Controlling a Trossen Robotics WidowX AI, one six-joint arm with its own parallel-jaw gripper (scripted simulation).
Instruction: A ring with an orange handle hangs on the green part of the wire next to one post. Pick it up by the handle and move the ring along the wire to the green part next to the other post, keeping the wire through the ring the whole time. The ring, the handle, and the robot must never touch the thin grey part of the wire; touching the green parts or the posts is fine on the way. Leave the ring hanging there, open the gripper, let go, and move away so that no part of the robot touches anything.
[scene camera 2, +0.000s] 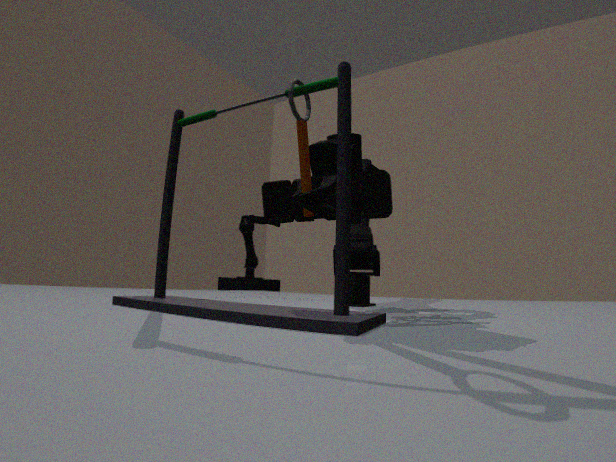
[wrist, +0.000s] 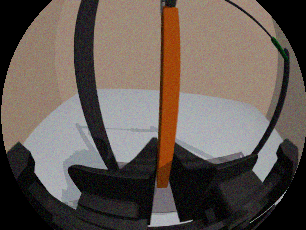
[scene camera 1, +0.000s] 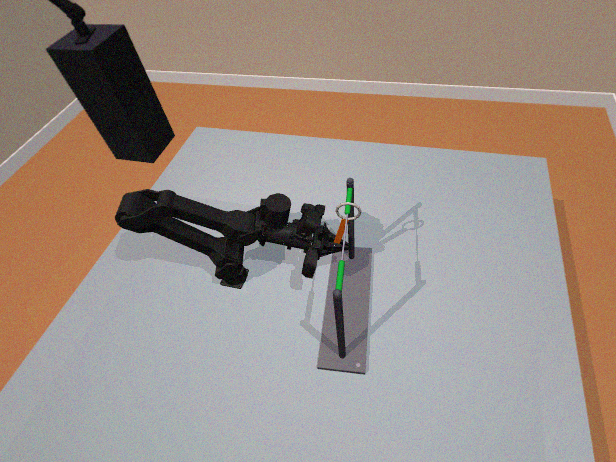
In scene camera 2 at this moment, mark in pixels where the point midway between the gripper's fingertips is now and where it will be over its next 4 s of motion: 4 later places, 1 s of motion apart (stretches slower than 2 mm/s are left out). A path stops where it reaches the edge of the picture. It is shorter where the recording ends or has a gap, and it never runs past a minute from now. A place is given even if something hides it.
My gripper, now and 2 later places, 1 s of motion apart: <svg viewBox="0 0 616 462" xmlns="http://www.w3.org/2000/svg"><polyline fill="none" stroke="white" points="296,200 307,197 319,201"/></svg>
